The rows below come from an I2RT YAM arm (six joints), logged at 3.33 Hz.
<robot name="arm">
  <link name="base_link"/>
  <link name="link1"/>
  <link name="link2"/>
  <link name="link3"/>
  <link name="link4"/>
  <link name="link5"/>
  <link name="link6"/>
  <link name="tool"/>
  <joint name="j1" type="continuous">
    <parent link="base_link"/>
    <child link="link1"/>
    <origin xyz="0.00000 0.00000 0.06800"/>
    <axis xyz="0 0 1"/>
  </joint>
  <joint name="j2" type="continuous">
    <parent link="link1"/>
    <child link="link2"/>
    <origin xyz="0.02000 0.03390 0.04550"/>
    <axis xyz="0 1 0"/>
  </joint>
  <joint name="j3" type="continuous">
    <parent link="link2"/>
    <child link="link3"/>
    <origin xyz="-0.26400 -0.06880 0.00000"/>
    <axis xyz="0 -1 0"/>
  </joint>
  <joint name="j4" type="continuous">
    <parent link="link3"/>
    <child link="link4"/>
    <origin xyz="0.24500 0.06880 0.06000"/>
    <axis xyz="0 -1 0"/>
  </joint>
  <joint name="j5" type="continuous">
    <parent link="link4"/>
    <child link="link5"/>
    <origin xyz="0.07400 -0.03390 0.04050"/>
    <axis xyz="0 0 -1"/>
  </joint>
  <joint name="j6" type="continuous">
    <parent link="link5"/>
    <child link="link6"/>
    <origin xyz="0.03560 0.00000 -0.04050"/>
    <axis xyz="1 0 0"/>
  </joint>
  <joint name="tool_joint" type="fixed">
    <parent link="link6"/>
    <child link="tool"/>
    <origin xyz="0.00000 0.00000 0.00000" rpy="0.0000 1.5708 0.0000"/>
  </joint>
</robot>
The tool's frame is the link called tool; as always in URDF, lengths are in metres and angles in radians. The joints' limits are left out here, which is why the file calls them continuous.
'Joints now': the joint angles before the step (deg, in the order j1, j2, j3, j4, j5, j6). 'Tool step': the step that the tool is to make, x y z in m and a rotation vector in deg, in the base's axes. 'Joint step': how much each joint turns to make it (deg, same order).
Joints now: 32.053, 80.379, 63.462, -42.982, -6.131, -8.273
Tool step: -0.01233, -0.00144, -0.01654, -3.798, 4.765, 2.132
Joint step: 1.138, 0.066, -2.492, -3.628, 0.109, -1.179
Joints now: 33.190, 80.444, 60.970, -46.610, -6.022, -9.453
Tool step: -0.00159, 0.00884, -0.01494, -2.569, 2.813, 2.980
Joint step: 1.727, 2.732, -0.460, -0.721, 0.044, -1.376
